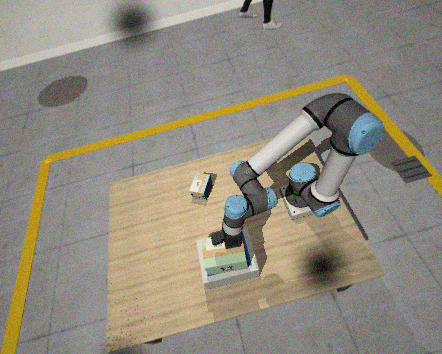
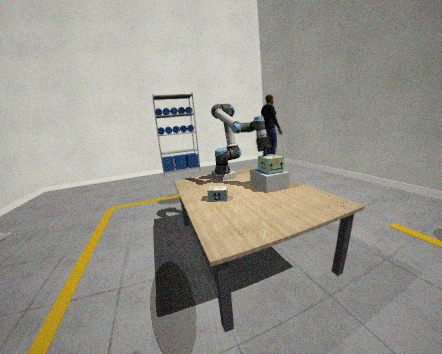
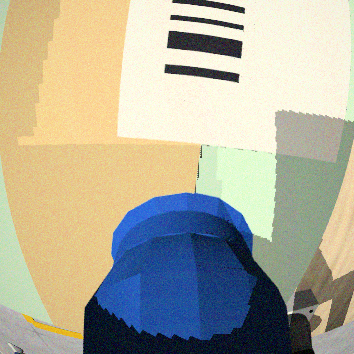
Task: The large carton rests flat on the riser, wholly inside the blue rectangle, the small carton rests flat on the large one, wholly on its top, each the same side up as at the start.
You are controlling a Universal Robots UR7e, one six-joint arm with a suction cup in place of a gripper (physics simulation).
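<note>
The large carton is pale green with a tan tape stripe and a white barcode label. It lies flat on the grey riser. A strip of the blue rectangle shows along the carton's right side. The small carton stands on the table, well apart from the riser. My gripper, a blue suction cup, hangs close over the large carton's top near its far edge and holds nothing. I cannot tell whether it touches.
The robot base stands at the table's far right. A shelf rack stands by the wall. A person stands behind the arm. A yellow floor line runs around the table.
</note>
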